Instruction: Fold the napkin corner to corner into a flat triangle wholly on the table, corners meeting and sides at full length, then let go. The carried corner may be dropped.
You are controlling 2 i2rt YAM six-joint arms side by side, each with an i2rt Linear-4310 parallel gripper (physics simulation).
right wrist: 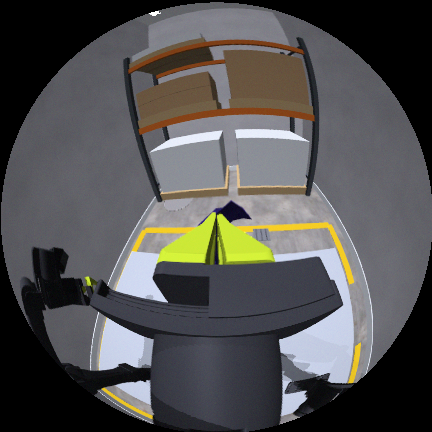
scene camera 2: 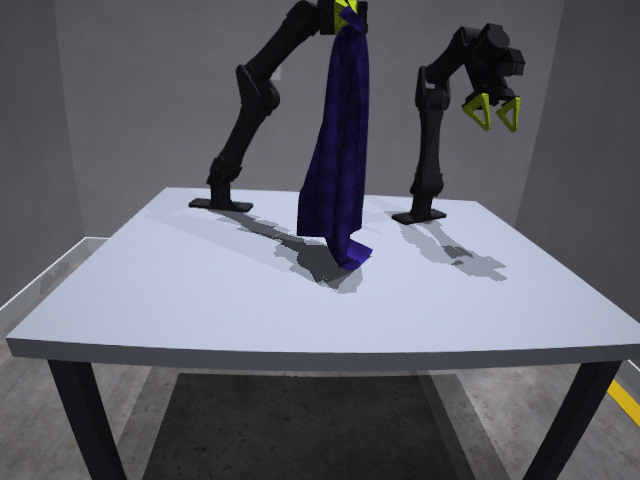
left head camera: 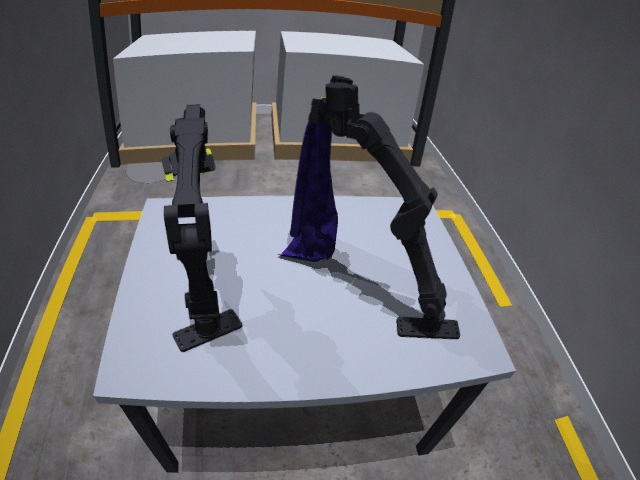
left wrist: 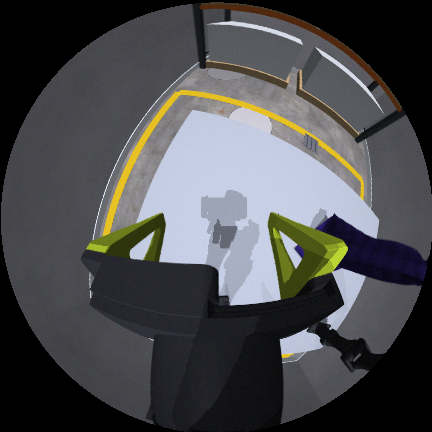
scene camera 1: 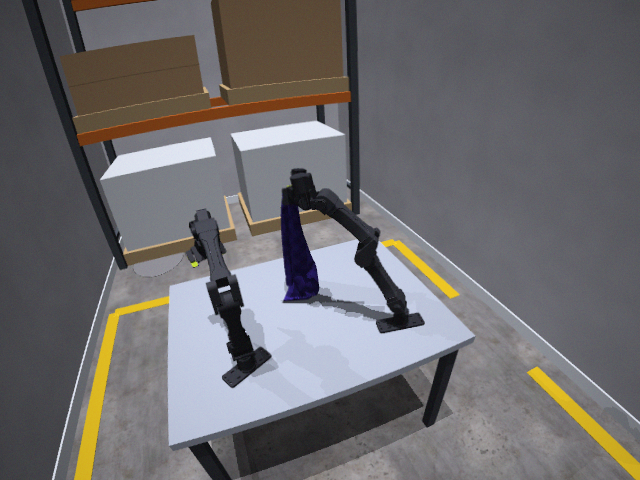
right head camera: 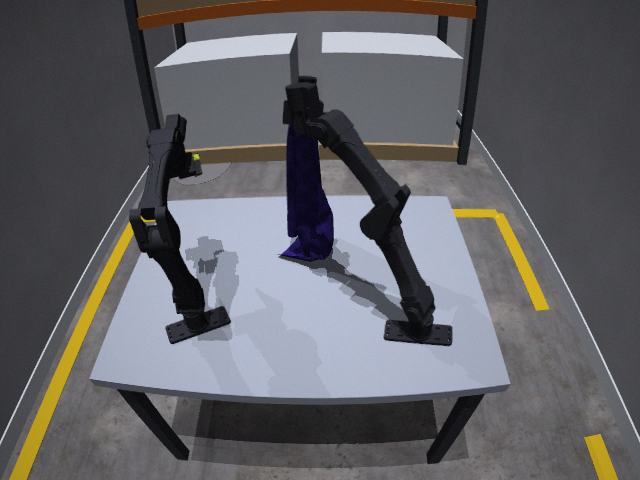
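Note:
The dark purple napkin (left head camera: 313, 191) (right head camera: 306, 191) (scene camera 1: 297, 253) (scene camera 2: 341, 139) (left wrist: 385, 257) (right wrist: 232, 210) hangs in a tall, narrow bunch, its lower end touching the table, with one corner lying on it. My right gripper (scene camera 2: 347, 10) (right wrist: 215, 218) is high above the table's middle, shut on the napkin near its top; a small flap sticks out past the fingertips. My left gripper (scene camera 2: 500, 129) (left wrist: 216, 217) (left head camera: 188, 164) is open and empty, raised above the table, left of the napkin in the head views. The fingertips of the right gripper are mostly hidden in the head views.
The white table (left head camera: 258, 361) (right head camera: 248, 361) (scene camera 1: 206, 408) (scene camera 2: 206, 320) carries both arm bases. A rack (scene camera 1: 95, 206) with pale boxes (scene camera 1: 165, 201) (left head camera: 186, 98) and cardboard boxes (scene camera 1: 281, 46) stands behind it. Yellow tape (left head camera: 56, 289) marks the floor around the table.

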